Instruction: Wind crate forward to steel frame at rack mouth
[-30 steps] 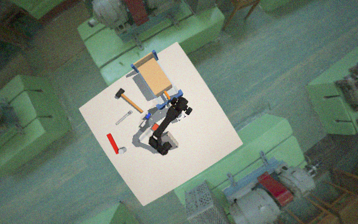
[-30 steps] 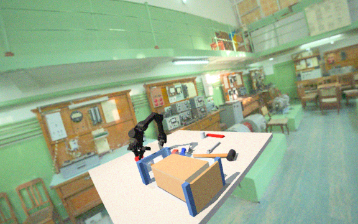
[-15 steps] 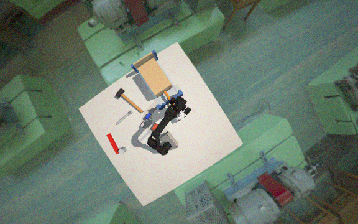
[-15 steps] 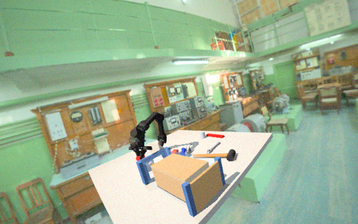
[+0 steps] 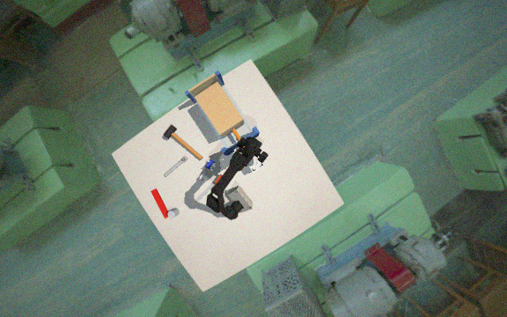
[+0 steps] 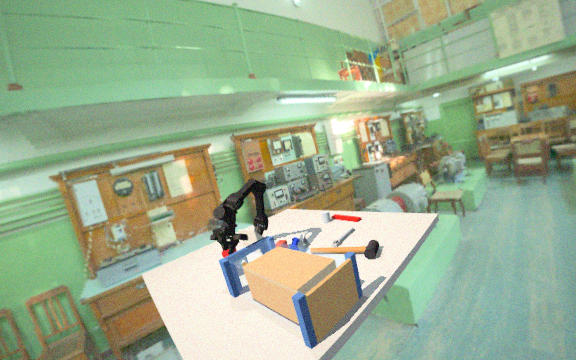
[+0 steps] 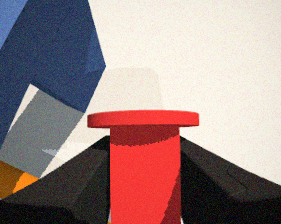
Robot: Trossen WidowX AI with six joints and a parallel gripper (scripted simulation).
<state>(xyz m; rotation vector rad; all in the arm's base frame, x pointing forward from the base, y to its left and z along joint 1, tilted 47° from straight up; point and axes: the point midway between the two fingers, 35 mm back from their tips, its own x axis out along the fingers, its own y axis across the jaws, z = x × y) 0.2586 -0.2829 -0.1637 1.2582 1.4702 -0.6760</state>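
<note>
The blue steel frame lies 70 mm ahead of my gripper tip, 60 mm to the left of it and 30 mm below it. The rest, counted from my gripper tip: red knob: 10 mm behind, 20 mm to the left; winch: 110 mm behind, 60 mm to the left, 100 mm below; clear-panelled cubby: 310 mm ahead, 50 mm to the left, 20 mm below.
</note>
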